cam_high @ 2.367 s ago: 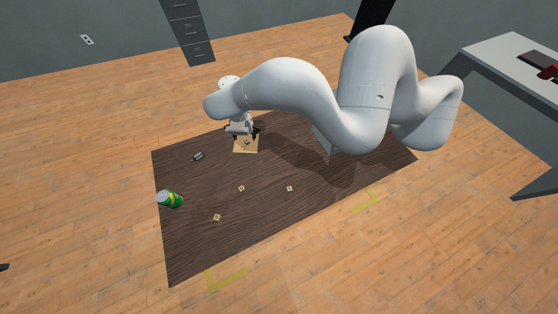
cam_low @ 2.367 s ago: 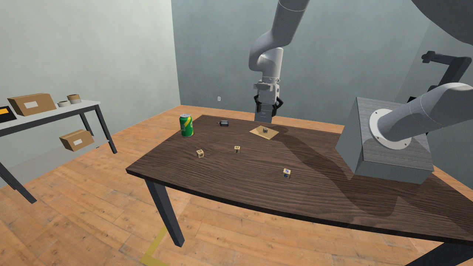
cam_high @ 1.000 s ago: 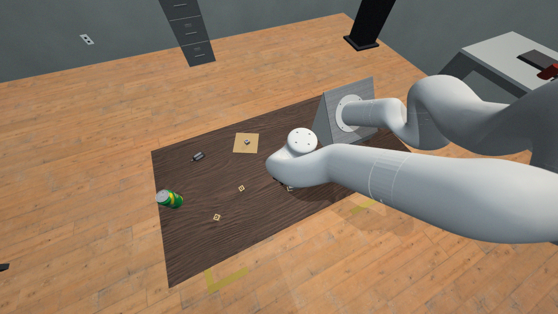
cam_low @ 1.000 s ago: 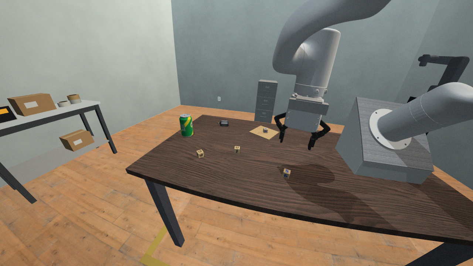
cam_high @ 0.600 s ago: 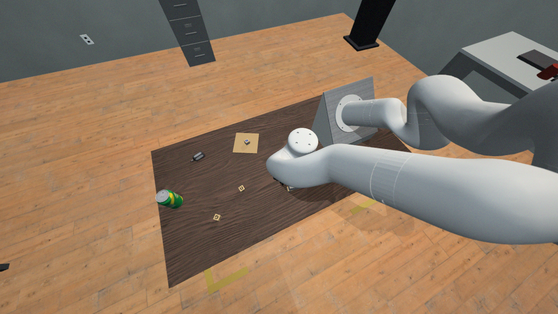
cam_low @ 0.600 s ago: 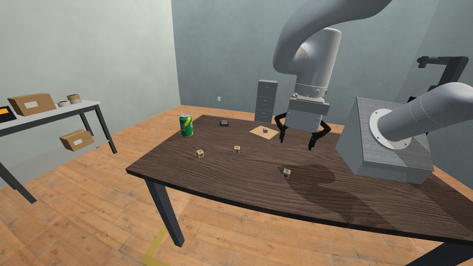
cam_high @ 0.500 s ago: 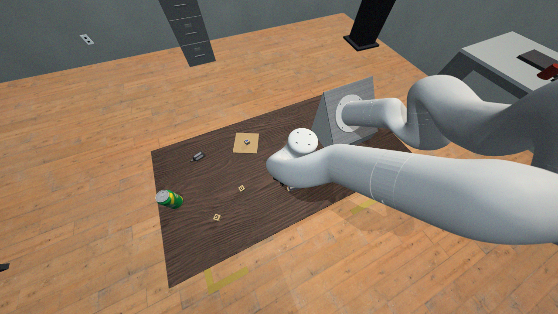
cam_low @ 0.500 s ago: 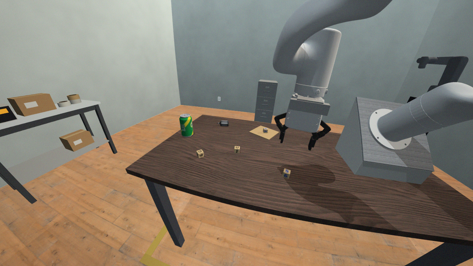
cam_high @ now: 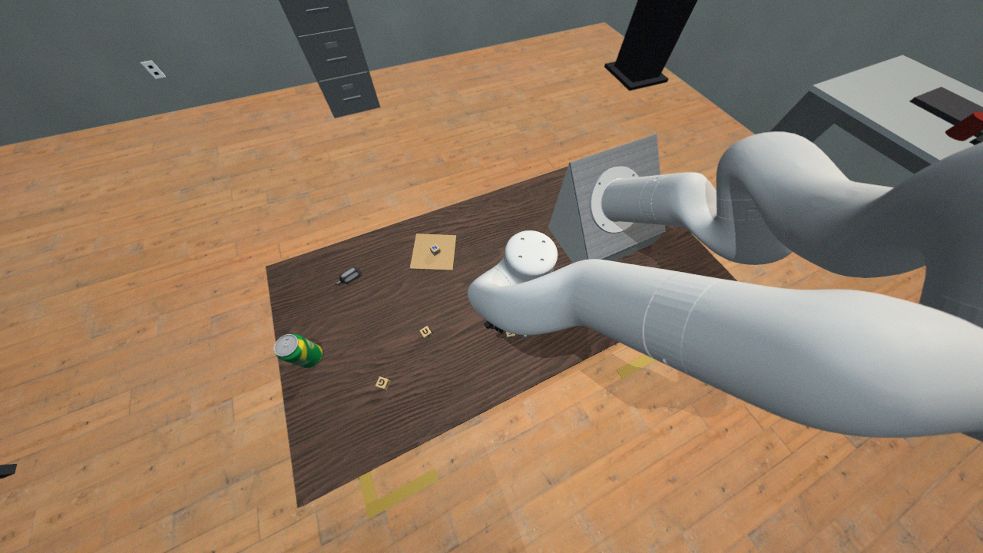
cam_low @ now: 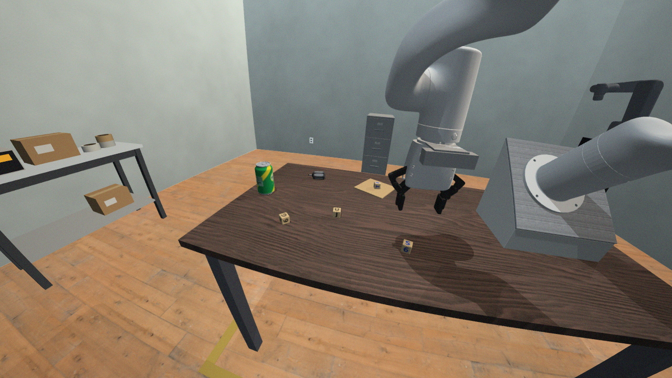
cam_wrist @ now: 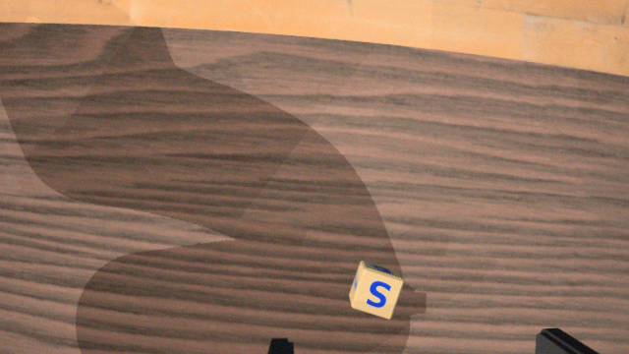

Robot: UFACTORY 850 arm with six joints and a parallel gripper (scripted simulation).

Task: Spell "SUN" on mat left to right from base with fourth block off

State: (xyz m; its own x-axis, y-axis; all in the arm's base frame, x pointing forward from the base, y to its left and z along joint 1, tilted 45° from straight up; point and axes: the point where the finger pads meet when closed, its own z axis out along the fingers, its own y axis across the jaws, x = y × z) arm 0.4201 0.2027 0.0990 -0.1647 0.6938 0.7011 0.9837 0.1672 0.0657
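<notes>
Right now my hand is 13 cm above the s block. Round my hand: n block (12 cm ahead, 35 cm to the right, 13 cm below); g block (37 cm ahead, 13 cm below); u block (23 cm ahead, 9 cm to the right, 13 cm below).
</notes>
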